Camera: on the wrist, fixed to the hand. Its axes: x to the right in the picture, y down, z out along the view.
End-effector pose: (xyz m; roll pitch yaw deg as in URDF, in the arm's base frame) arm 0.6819 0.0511 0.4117 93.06 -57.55 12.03
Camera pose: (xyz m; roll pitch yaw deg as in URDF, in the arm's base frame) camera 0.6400 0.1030 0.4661 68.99 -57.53 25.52
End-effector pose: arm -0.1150 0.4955 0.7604 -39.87 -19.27 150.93
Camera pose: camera -0.1626 0.5225 0.6940 -51.28 -13.48 146.42
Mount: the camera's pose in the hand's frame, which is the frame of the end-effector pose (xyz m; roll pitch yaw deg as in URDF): 0.0297 0.0514 -0.0623 -12.66 7.22 0.31
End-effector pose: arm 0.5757 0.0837 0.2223 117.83 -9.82 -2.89
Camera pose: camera 0.5938 0.1139 0.3008 103.86 -13.40 3.52
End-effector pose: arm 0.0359 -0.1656 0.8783 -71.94 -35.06 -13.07
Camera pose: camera 0.0879 -0.2221 0.8396 -80.17 -32.26 -21.08
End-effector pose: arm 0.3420 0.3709 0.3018 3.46 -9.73 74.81
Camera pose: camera 0.2991 0.4232 0.2486 -9.30 -2.54 75.55
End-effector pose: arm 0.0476 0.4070 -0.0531 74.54 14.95 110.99
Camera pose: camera -0.0346 0.4153 -0.0289 63.85 16.46 118.33
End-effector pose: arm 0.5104 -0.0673 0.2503 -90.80 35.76 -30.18
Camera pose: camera 0.4740 -0.1190 0.1919 -108.68 35.64 -39.08
